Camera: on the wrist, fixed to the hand. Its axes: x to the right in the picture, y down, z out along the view.
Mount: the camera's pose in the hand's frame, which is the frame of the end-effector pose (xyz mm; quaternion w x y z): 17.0 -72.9 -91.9 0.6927 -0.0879 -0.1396 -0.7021
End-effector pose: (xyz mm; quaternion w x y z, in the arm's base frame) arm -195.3 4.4 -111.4 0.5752 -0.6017 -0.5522 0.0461
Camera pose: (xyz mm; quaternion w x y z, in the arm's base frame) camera -169.8 -62.1 -16.7 0.3008 -0.0732 -0.8893 -0.3365
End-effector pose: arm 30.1 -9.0 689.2 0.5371 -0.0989 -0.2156 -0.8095
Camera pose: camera -36.7 -40.8 596.6 0.2351 0.0774 0.2226 0.9430
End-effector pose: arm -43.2 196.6 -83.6 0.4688 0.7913 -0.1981 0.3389
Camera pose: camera -17.6 312.3 -85.2 0.6046 0.6933 0.3231 -0.2223
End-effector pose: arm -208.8 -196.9 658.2 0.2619 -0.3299 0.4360 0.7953
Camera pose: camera -141.2 -239.1 570.5 0.7717 -0.4466 -0.0361 0.4514
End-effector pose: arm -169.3 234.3 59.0 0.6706 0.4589 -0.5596 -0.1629
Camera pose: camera -59.6 223.3 15.4 0.3124 0.6291 -0.1447 -0.6969
